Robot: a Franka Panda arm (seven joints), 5 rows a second.
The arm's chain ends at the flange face. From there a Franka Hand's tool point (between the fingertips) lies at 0.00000 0.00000 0.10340 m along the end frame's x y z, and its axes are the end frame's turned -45 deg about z.
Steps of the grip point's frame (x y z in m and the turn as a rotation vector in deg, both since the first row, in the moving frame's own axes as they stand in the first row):
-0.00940 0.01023 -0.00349 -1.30 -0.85 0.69
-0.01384 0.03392 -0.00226 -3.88 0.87 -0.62
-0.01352 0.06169 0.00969 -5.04 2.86 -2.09
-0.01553 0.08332 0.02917 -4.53 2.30 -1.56
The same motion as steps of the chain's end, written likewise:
0.00003 0.01113 -0.00345 -1.52 0.32 0.69
0.00812 0.02997 -0.00201 -2.13 3.36 -0.62
0.02395 0.05059 0.01022 -1.54 5.59 -2.09
0.03919 0.06717 0.02958 -1.58 4.83 -1.56

